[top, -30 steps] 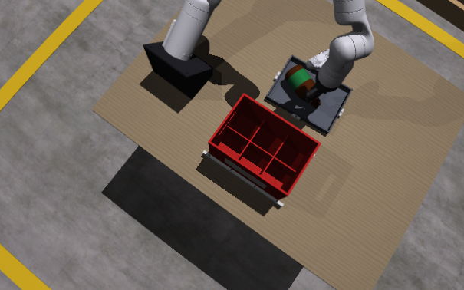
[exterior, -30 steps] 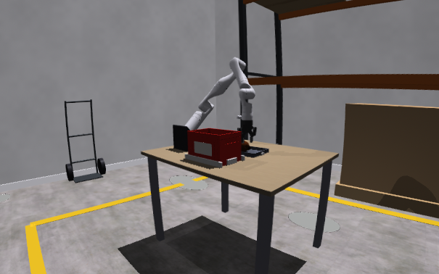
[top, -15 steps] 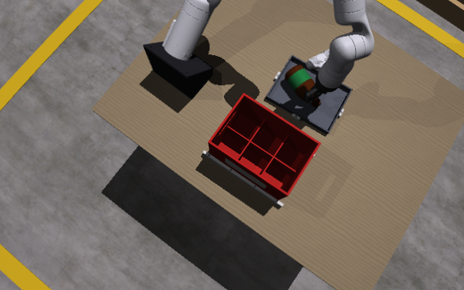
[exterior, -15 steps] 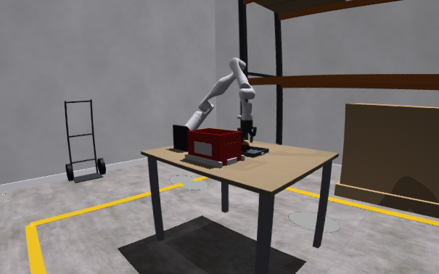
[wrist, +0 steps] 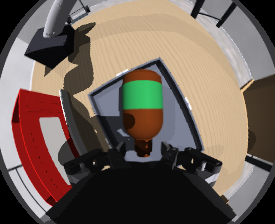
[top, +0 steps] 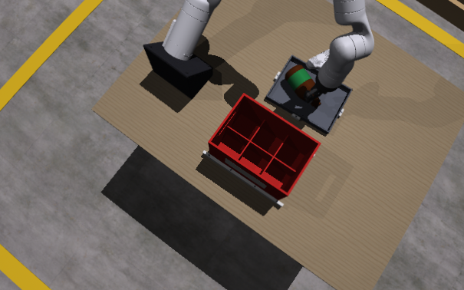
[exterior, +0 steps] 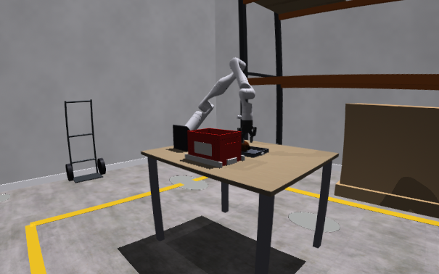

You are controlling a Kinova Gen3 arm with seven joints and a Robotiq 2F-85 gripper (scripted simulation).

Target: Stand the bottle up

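Right now my hand is 50 mm past the bottle, 10 mm to the right of it and 40 mm above it. Also, from my hand: tray 30 mm behind, 20 mm to the left, 70 mm below; red crate 10 mm behind, 270 mm to the right.
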